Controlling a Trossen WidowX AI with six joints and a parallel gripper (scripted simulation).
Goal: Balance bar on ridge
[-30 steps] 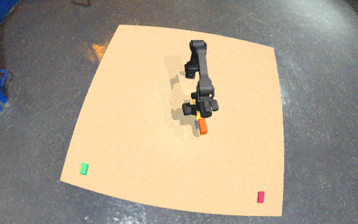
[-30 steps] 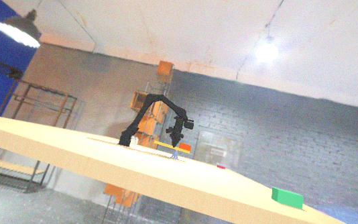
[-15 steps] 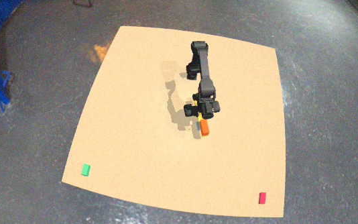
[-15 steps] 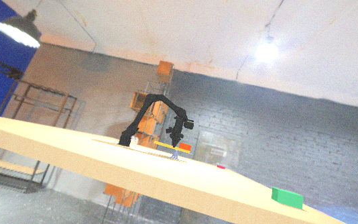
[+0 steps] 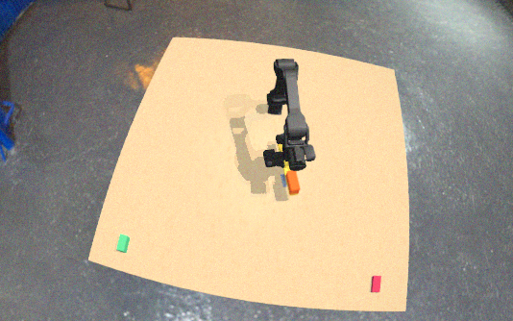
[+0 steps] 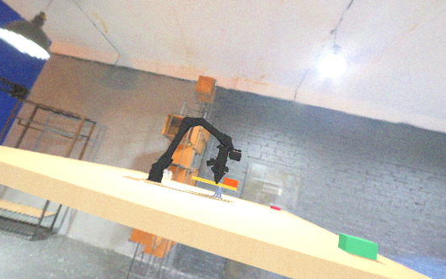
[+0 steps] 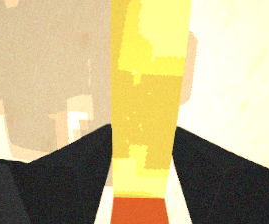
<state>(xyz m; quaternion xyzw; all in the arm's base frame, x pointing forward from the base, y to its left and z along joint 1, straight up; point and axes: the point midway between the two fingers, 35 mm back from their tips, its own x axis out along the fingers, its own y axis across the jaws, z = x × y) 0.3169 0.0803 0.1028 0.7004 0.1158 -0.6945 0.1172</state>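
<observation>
The blue ridge is 3 cm ahead of my gripper tip, 1 cm to the left of it and 4 cm below it. Round my gripper tip: pink block: 42 cm ahead, 42 cm to the left, 6 cm below; green block: 42 cm ahead, 58 cm to the right, 5 cm below.
</observation>
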